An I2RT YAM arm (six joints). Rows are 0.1 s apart.
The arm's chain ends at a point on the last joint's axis. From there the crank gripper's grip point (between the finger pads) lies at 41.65 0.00 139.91 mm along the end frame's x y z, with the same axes.
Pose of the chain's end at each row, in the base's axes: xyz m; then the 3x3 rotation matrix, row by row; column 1 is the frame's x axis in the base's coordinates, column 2 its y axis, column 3 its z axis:
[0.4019 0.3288 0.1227], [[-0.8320 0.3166 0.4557], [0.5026 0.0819 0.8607], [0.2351 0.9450 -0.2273]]
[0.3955 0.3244 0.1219], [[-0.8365 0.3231 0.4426], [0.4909 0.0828 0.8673], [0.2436 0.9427 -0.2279]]
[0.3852 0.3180 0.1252], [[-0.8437 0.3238 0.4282], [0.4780 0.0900 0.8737], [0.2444 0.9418 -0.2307]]
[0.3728 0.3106 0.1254], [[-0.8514 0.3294 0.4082], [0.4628 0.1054 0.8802], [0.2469 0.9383 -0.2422]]
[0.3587 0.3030 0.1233], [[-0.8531 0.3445 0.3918], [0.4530 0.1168 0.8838], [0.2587 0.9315 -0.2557]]
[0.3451 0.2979 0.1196], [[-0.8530 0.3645 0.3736], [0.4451 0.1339 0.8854], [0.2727 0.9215 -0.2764]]
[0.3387 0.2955 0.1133], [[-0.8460 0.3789 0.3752], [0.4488 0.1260 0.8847], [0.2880 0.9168 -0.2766]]
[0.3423 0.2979 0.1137], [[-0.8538 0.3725 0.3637], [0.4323 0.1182 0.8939], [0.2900 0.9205 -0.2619]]
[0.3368 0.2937 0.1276], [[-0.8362 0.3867 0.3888], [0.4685 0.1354 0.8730], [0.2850 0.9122 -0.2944]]
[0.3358 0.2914 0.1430], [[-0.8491 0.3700 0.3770], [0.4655 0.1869 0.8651], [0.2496 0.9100 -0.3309]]
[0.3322 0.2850 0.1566], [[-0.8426 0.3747 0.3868], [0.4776 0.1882 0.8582], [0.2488 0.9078 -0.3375]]
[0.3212 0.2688 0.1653], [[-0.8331 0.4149 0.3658], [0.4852 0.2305 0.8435], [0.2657 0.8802 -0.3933]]
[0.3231 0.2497 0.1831], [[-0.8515 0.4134 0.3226], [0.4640 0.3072 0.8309], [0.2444 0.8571 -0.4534]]
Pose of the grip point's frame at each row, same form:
[0.4310 0.4702 0.1007], [[-0.8320 0.3166 0.4557], [0.5026 0.0819 0.8607], [0.2351 0.9450 -0.2273]]
[0.4226 0.4662 0.1002], [[-0.8365 0.3231 0.4426], [0.4909 0.0828 0.8673], [0.2436 0.9427 -0.2279]]
[0.4100 0.4601 0.1031], [[-0.8437 0.3238 0.4282], [0.4780 0.0900 0.8737], [0.2444 0.9418 -0.2307]]
[0.3945 0.4530 0.1018], [[-0.8514 0.3294 0.4082], [0.4628 0.1054 0.8802], [0.2469 0.9383 -0.2422]]
[0.3780 0.4455 0.0983], [[-0.8531 0.3445 0.3918], [0.4530 0.1168 0.8838], [0.2587 0.9315 -0.2557]]
[0.3618 0.4403 0.0923], [[-0.8530 0.3645 0.3736], [0.4451 0.1339 0.8854], [0.2727 0.9215 -0.2764]]
[0.3560 0.4380 0.0866], [[-0.8460 0.3789 0.3752], [0.4488 0.1260 0.8847], [0.2880 0.9168 -0.2766]]
[0.3576 0.4410 0.0891], [[-0.8538 0.3725 0.3637], [0.4323 0.1182 0.8939], [0.2900 0.9205 -0.2619]]
[0.3564 0.4354 0.0983], [[-0.8362 0.3867 0.3888], [0.4685 0.1354 0.8730], [0.2850 0.9122 -0.2944]]
[0.3532 0.4318 0.1071], [[-0.8491 0.3700 0.3770], [0.4655 0.1869 0.8651], [0.2496 0.9100 -0.3309]]
[0.3512 0.4250 0.1197], [[-0.8426 0.3747 0.3868], [0.4776 0.1882 0.8582], [0.2488 0.9078 -0.3375]]
[0.3377 0.4070 0.1213], [[-0.8331 0.4149 0.3658], [0.4852 0.2305 0.8435], [0.2657 0.8802 -0.3933]]
[0.3328 0.3853 0.1298], [[-0.8515 0.4134 0.3226], [0.4640 0.3072 0.8309], [0.2444 0.8571 -0.4534]]

